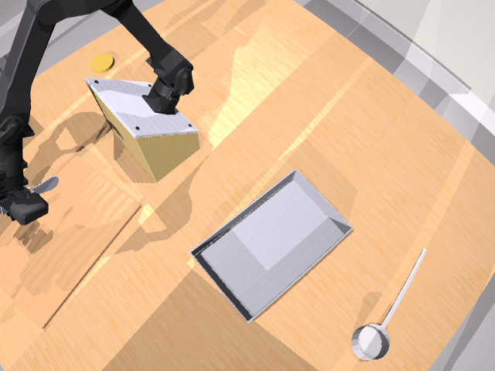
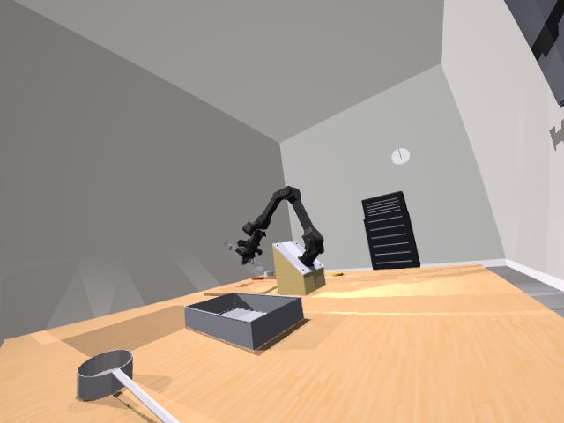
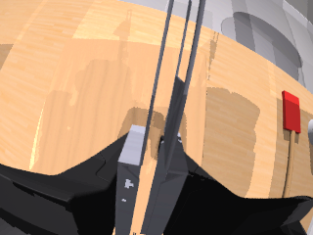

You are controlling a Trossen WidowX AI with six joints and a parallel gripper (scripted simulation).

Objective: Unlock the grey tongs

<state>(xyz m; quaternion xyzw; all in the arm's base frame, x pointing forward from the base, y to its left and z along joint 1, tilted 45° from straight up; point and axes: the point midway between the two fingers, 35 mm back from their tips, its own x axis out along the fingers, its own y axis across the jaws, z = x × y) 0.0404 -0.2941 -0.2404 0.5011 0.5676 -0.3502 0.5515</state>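
Now: gripper tip 12 cm above the wooden board, 3 cm to the right of it and 3 cm short of it. The rest, counted from my gripper tip: white object: 36 cm behind, 18 cm to the right, 11 cm below; yellow disc: 37 cm to the left, 37 cm behind, 12 cm below; yellow lock piece: 8 cm above, 4 cm to the right, 1 cm ahead.
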